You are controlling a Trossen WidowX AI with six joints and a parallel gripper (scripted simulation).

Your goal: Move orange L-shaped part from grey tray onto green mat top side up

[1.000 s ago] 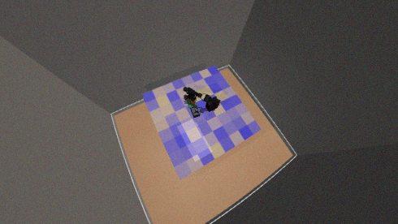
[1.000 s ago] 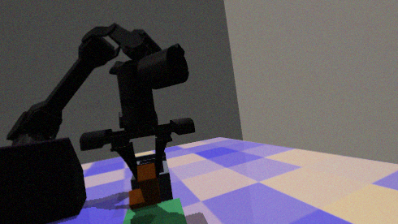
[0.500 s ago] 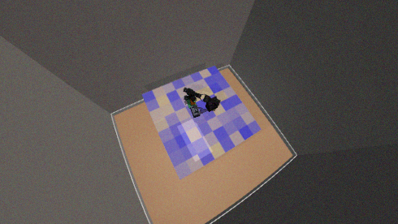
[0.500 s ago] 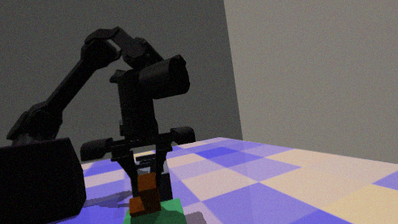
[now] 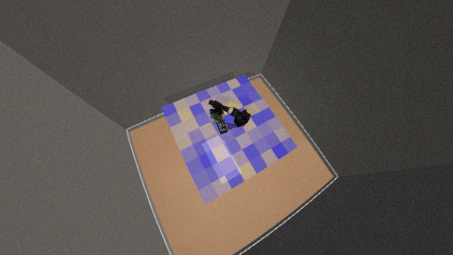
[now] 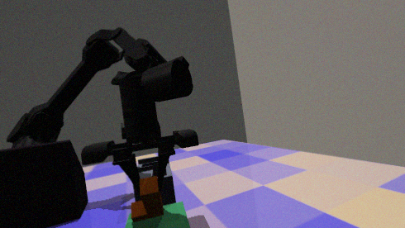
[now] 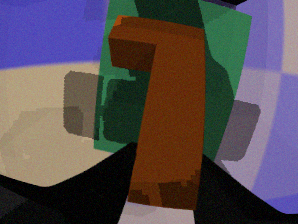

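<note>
Right now the orange L-shaped part is 30 mm to the left of my gripper tip, 30 mm below it and 10 mm behind it. Round my gripper tip: green mat (90 mm below, 20 mm to the left).
</note>
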